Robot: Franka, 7 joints.
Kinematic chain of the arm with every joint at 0, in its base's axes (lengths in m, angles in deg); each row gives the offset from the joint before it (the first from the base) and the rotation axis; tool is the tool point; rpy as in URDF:
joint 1: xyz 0 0 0.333 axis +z
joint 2: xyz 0 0 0 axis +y
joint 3: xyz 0 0 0.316 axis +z
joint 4: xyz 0.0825 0 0 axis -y
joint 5: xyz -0.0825 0 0.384 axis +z
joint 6: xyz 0 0 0 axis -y
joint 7: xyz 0.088 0 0 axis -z
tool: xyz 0 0 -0.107 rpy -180 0 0
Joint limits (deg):
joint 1: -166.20..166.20
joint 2: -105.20..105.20
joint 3: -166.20..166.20
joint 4: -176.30..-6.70
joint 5: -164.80..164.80
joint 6: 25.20..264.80
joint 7: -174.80..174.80
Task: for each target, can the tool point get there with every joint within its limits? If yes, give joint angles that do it. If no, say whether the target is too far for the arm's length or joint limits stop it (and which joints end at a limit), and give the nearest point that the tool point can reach.
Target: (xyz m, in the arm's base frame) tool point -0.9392 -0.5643 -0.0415
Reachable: no: too far | nearest point -0.6958 -0.4181 0.0555 | short by 0.300 m
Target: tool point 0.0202 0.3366 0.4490
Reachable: yes | joints 51.72 -53.66 42.47 -163.41 -108.93 126.56 -91.74
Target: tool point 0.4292 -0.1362 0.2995
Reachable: yes | joints -78.05 33.87 76.94 -122.70 -53.37 61.01 112.02
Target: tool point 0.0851 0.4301 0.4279
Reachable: yes | joints -58.74 23.80 130.25 -152.49 137.61 97.36 -90.25
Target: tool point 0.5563 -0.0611 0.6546
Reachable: yes | joints 70.62 -26.06 -68.80 -109.67 108.67 122.40 -115.22
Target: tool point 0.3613 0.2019 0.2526
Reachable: yes | joints -71.82 -9.87 93.25 -157.56 137.68 93.30 -14.06
